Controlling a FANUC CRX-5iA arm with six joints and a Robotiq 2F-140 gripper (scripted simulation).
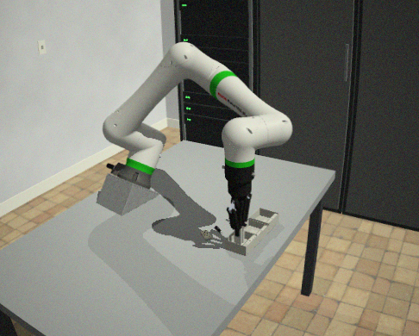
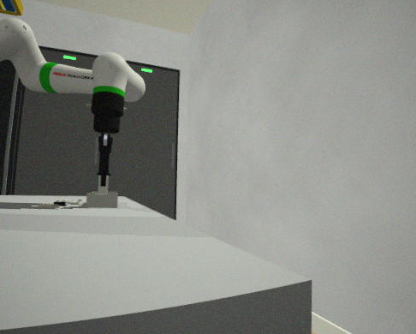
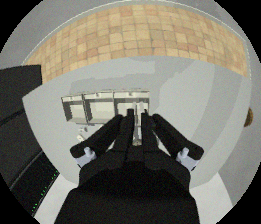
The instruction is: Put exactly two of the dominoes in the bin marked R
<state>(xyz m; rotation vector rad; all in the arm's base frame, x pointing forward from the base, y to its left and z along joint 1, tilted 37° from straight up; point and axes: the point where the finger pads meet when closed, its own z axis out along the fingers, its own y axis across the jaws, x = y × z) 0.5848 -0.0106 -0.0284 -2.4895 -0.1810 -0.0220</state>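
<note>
Right now my hand is 10 mm past the pale two-compartment bin block, 100 mm to the right of it and 40 mm above it. The rest, counted from my hand: small dark object (130 mm behind, 40 mm to the left, 50 mm below); cream domino (140 mm behind, 10 mm to the right, 50 mm below).
</note>
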